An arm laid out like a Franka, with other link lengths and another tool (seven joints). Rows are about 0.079 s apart.
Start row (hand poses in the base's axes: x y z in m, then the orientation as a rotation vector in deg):
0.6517 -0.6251 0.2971 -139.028 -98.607 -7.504
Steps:
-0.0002 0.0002 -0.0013 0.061 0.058 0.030
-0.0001 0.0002 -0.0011 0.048 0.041 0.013
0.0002 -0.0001 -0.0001 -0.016 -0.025 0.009
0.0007 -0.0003 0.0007 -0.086 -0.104 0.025
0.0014 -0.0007 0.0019 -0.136 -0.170 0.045
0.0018 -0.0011 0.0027 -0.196 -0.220 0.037
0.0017 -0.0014 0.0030 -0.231 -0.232 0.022
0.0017 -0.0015 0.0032 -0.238 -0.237 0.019
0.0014 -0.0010 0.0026 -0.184 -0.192 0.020
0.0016 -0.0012 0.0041 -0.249 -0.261 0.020
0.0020 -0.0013 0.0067 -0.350 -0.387 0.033
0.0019 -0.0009 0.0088 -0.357 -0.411 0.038
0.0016 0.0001 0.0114 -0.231 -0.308 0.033
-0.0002 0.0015 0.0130 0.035 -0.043 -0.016
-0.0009 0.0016 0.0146 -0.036 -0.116 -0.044
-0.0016 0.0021 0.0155 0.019 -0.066 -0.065
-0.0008 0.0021 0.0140 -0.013 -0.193 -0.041
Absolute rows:
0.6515 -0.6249 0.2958 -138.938 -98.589 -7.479
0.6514 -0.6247 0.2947 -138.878 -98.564 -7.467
0.6516 -0.6248 0.2946 -138.890 -98.593 -7.483
0.6523 -0.6251 0.2953 -138.964 -98.707 -7.537
0.6537 -0.6258 0.2972 -139.079 -98.897 -7.629
0.6555 -0.6269 0.2999 -139.260 -99.127 -7.734
0.6572 -0.6283 0.3029 -139.483 -99.361 -7.827
0.6589 -0.6298 0.3061 -139.715 -99.597 -7.921
0.6603 -0.6308 0.3087 -139.893 -99.789 -8.004
0.6619 -0.6320 0.3128 -140.140 -100.042 -8.119
0.6639 -0.6333 0.3195 -140.490 -100.411 -8.305
0.6658 -0.6342 0.3283 -140.848 -100.800 -8.516
0.6674 -0.6341 0.3397 -141.087 -101.078 -8.705
0.6672 -0.6326 0.3527 -141.093 -101.058 -8.790
0.6663 -0.6310 0.3673 -141.200 -101.069 -8.909
0.6647 -0.6289 0.3828 -141.270 -101.007 -9.014
0.6639 -0.6268 0.3968 -141.385 -101.040 -9.250

